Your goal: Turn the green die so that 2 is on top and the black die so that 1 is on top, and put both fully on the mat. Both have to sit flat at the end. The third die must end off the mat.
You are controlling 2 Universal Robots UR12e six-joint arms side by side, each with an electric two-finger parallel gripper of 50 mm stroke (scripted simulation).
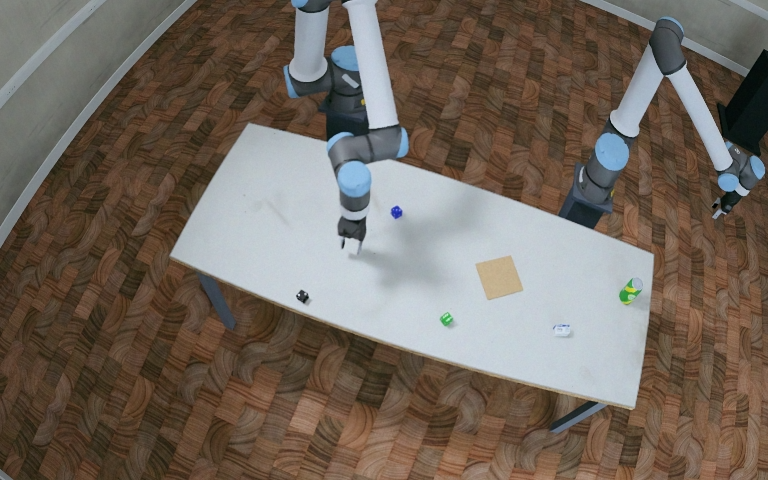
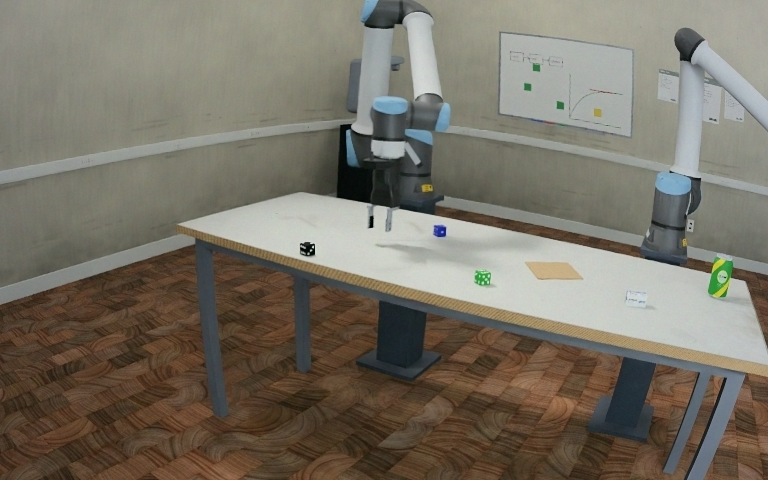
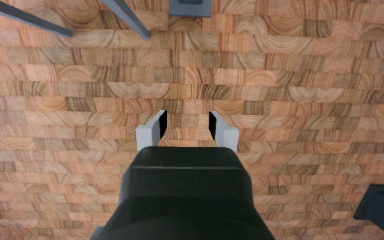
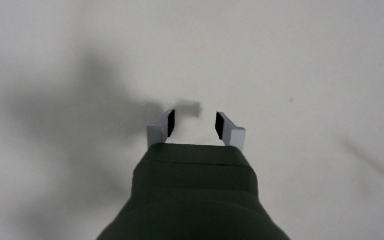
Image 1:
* tan mat: 499, 277
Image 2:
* my right gripper: 380, 229
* tan mat: 542, 270
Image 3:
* my left gripper: 188, 119
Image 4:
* my right gripper: 195, 119
